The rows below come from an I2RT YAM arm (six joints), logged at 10 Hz.
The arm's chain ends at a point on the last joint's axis. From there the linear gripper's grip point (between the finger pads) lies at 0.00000 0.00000 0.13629 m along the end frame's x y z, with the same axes.
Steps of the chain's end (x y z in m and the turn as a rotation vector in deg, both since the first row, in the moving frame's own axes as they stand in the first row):
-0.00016 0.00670 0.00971 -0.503 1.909 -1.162
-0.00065 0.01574 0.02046 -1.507 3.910 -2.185
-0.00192 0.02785 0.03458 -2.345 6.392 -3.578
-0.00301 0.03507 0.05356 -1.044 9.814 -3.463
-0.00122 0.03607 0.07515 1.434 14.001 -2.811
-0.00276 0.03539 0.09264 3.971 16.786 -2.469
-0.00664 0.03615 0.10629 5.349 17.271 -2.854
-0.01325 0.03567 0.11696 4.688 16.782 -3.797
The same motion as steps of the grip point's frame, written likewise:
0.00439 0.00785 0.00963 -0.503 1.909 -1.162
0.00871 0.01914 0.02010 -1.507 3.910 -2.185
0.01341 0.03294 0.03362 -2.345 6.392 -3.578
0.02028 0.03684 0.05154 -1.044 9.814 -3.463
0.03165 0.03188 0.07106 1.434 14.001 -2.811
0.03635 0.02524 0.08651 3.971 16.786 -2.469
0.03343 0.02263 0.09956 5.349 17.271 -2.854
0.02566 0.02339 0.11071 4.688 16.782 -3.797

